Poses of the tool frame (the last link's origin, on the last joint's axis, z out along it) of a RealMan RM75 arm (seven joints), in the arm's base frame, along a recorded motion.
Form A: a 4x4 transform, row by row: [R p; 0 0 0 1], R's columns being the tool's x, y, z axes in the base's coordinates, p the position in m. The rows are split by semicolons.
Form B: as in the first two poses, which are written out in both.
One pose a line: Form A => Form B
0.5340 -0.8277 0.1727 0.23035; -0.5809 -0.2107 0.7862 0.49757; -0.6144 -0.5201 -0.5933 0.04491; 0 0 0 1 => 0.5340 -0.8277 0.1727 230.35; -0.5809 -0.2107 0.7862 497.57; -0.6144 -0.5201 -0.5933 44.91; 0 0 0 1
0.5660 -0.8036 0.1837 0.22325; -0.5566 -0.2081 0.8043 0.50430; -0.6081 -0.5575 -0.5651 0.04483; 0 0 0 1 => 0.5660 -0.8036 0.1837 223.25; -0.5566 -0.2081 0.8043 504.30; -0.6081 -0.5575 -0.5651 44.83; 0 0 0 1
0.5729 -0.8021 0.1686 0.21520; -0.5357 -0.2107 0.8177 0.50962; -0.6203 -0.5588 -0.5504 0.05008; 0 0 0 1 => 0.5729 -0.8021 0.1686 215.20; -0.5357 -0.2107 0.8177 509.62; -0.6203 -0.5588 -0.5504 50.08; 0 0 0 1
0.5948 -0.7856 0.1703 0.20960; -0.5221 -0.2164 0.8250 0.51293; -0.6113 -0.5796 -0.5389 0.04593; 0 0 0 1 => 0.5948 -0.7856 0.1703 209.60; -0.5221 -0.2164 0.8250 512.93; -0.6113 -0.5796 -0.5389 45.93; 0 0 0 1
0.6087 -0.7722 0.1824 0.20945; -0.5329 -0.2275 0.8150 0.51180; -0.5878 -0.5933 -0.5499 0.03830; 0 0 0 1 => 0.6087 -0.7722 0.1824 209.45; -0.5329 -0.2275 0.8150 511.80; -0.5878 -0.5933 -0.5499 38.30; 0 0 0 1
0.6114 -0.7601 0.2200 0.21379; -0.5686 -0.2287 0.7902 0.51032; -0.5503 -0.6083 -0.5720 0.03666; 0 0 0 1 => 0.6114 -0.7601 0.2200 213.79; -0.5686 -0.2287 0.7902 510.32; -0.5503 -0.6083 -0.5720 36.66; 0 0 0 1
